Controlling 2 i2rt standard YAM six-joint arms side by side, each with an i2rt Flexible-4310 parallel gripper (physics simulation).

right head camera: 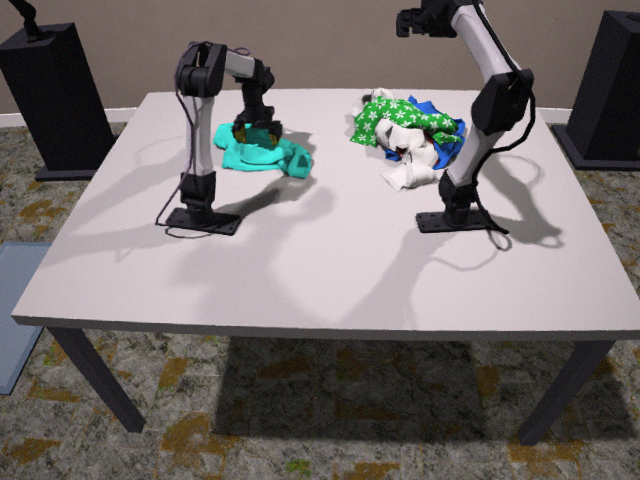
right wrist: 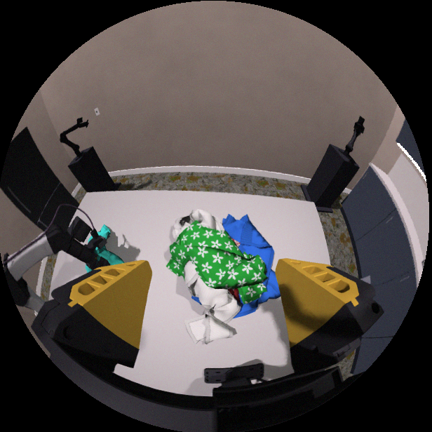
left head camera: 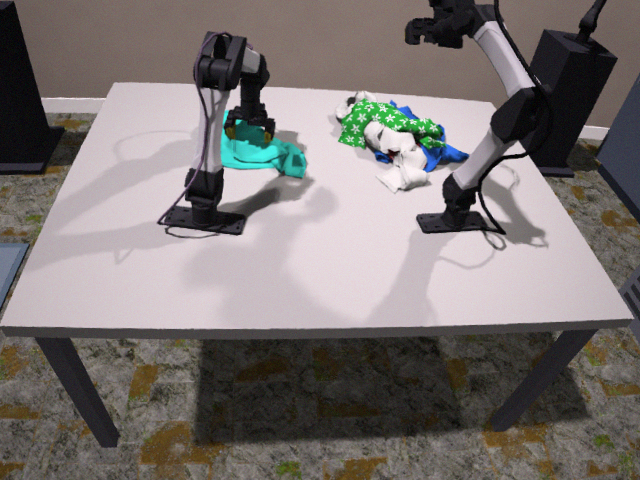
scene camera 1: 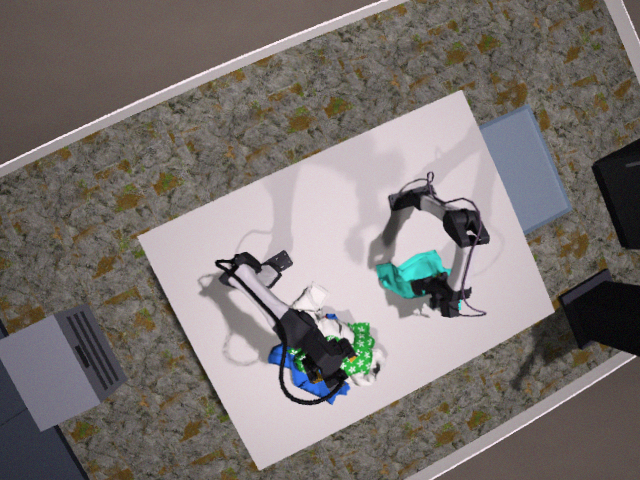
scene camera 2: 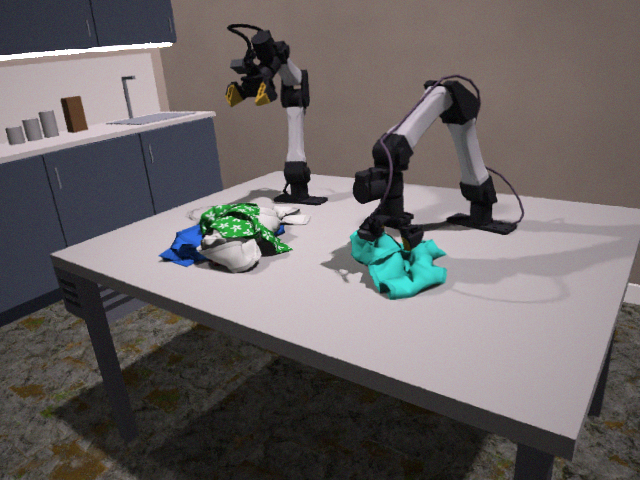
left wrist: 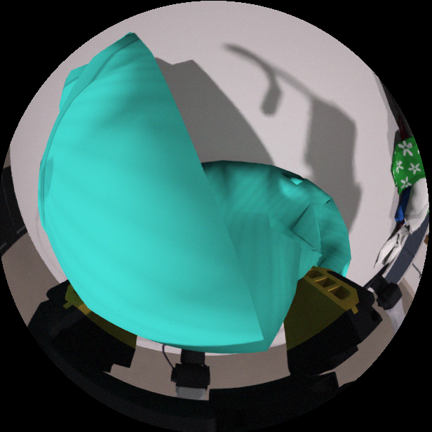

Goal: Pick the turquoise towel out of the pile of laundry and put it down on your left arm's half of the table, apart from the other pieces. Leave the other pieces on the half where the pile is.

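Observation:
The turquoise towel lies crumpled on the left arm's half of the table, apart from the pile. My left gripper points down, low over the towel. Its fingers are wide apart, with turquoise cloth bulging up between them; the cloth partly hides the fingertips in the left wrist view. My right gripper is open and empty, high above the pile.
The pile holds a green flowered piece, a blue piece and white pieces, with some dark red showing. It lies on the right arm's half of the table, in front of the right arm's base.

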